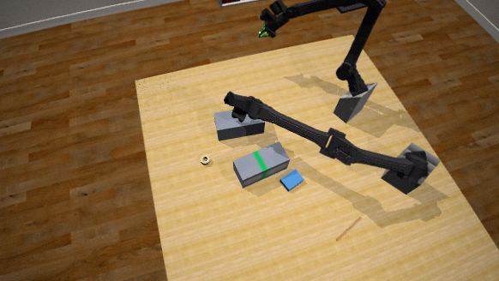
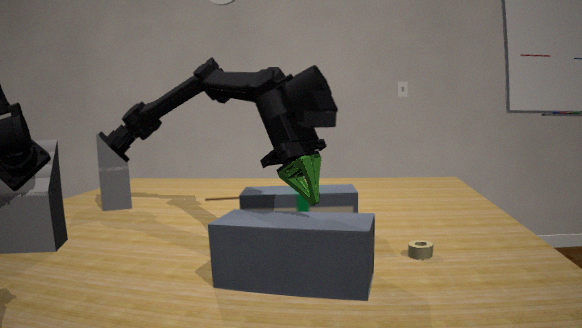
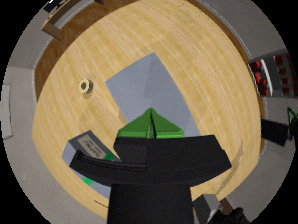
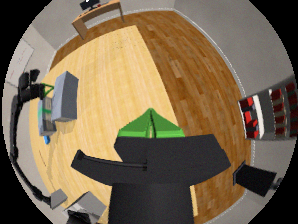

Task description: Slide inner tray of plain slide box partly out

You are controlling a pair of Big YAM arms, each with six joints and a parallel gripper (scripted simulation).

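The plain grey slide box lies 39 cm to the left of my right hand, 30 cm ahead of it and 20 cm below it. Also, from my right hand: blue flat block 79 cm to the left, 23 cm below, 19 cm ahead; then thin wooden stick 113 cm to the left, 24 cm below, 5 cm ahead.
My left gripper is now 10 cm above the plain grey slide box and 3 cm past it. From my left hand the other things lie so: blue flat block: 40 cm to the left, 15 cm behind, 13 cm below; then thin wooden stick: 73 cm to the left, 29 cm behind, 14 cm below.
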